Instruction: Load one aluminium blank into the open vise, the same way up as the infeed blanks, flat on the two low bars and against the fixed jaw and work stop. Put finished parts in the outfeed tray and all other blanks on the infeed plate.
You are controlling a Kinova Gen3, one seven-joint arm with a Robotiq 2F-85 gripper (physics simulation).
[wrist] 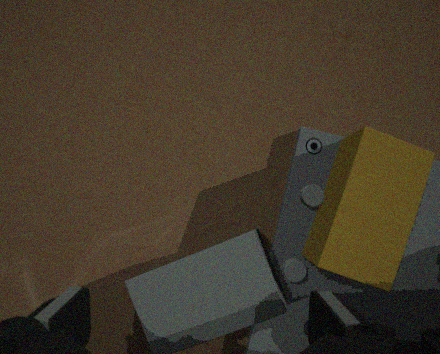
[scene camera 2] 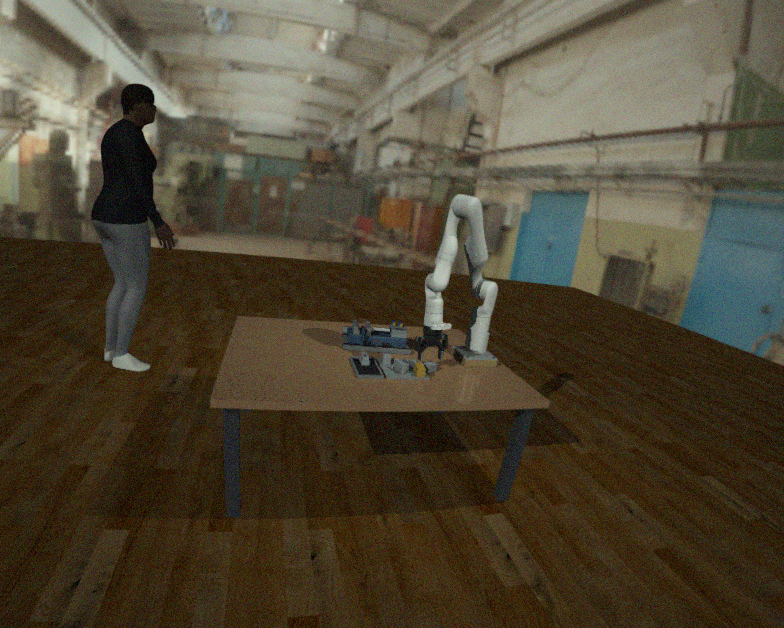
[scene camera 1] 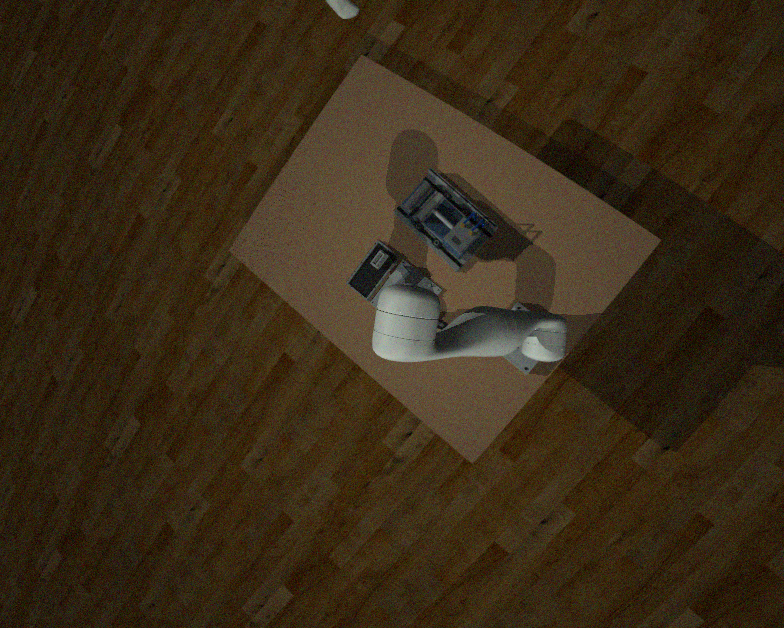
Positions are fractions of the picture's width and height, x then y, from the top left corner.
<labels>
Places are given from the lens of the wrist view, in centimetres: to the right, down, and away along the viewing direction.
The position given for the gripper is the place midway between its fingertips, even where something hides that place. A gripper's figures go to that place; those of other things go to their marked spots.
gripper (wrist: 0.45,0.89): -1, 5, 15
brass blank (wrist: 0.85,0.56): 6, 1, 16
</labels>
